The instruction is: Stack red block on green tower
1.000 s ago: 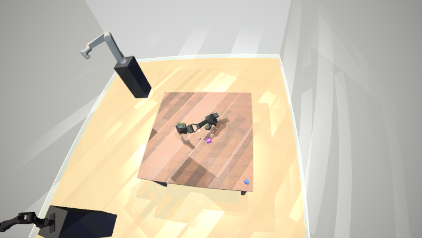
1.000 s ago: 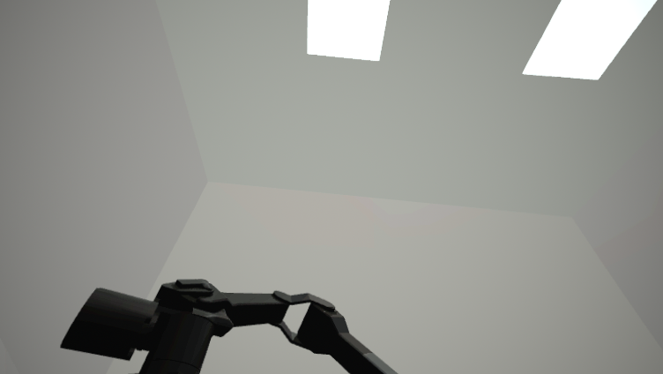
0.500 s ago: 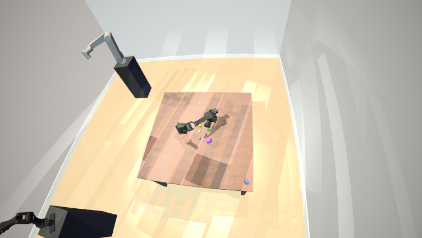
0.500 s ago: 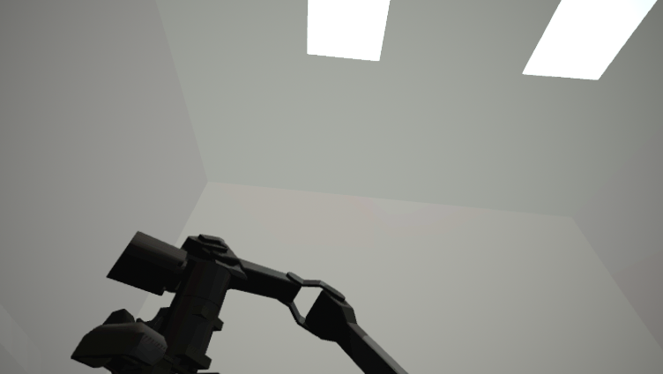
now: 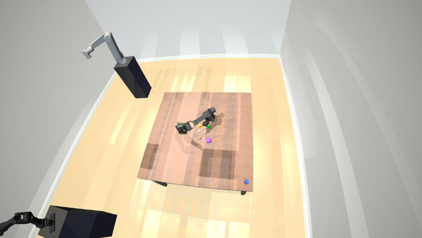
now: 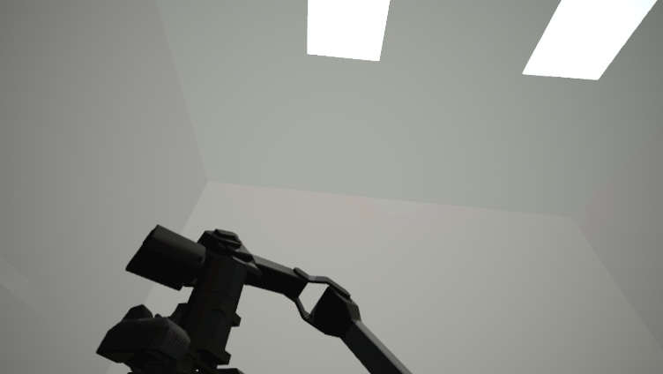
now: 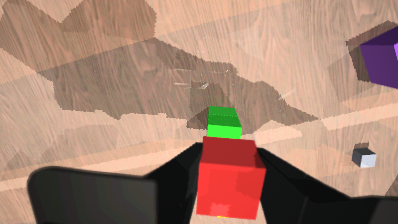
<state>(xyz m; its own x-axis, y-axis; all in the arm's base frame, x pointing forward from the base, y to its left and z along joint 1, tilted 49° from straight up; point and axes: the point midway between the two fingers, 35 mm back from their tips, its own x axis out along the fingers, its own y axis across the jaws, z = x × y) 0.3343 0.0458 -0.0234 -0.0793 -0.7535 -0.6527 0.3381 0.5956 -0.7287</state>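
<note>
Right now my gripper tip is 130 mm past the yellow thing, 110 mm above it and 20 mm to the right of it. From my gripper tip the other things lie so: purple block 180 mm to the right, 100 mm below; then red block 10 mm behind, 10 mm above; then small white thing 130 mm behind, 110 mm below, 50 mm to the right.
</note>
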